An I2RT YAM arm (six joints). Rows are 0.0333 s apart.
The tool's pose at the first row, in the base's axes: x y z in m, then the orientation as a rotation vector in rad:
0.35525 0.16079 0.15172 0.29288 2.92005 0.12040
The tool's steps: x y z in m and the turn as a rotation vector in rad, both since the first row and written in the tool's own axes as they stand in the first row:
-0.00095 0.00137 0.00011 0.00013 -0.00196 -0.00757
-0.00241 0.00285 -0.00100 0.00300 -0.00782 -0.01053
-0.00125 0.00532 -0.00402 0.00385 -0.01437 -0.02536
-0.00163 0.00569 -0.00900 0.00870 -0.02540 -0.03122
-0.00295 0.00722 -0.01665 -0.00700 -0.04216 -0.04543
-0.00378 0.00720 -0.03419 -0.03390 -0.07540 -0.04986
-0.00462 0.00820 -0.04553 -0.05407 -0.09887 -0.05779
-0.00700 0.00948 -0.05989 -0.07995 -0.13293 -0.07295
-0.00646 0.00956 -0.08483 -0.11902 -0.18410 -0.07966
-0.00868 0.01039 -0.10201 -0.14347 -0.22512 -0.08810
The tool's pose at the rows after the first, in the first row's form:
0.35644 0.16194 0.15193 0.28178 2.91895 0.11870
0.35789 0.16302 0.15345 0.27779 2.91387 0.11303
0.35661 0.16549 0.15642 0.25616 2.90898 0.10837
0.35599 0.16547 0.16139 0.24824 2.89926 0.09852
0.35594 0.16623 0.16927 0.22502 2.88165 0.11606
0.35305 0.16499 0.18654 0.21427 2.84499 0.14778
0.35167 0.16511 0.19787 0.19973 2.81904 0.17071
0.35118 0.16500 0.21248 0.17429 2.78185 0.19806
0.34544 0.16368 0.23672 0.15910 2.72430 0.24060
0.34412 0.16300 0.25400 0.14396 2.67938 0.26395

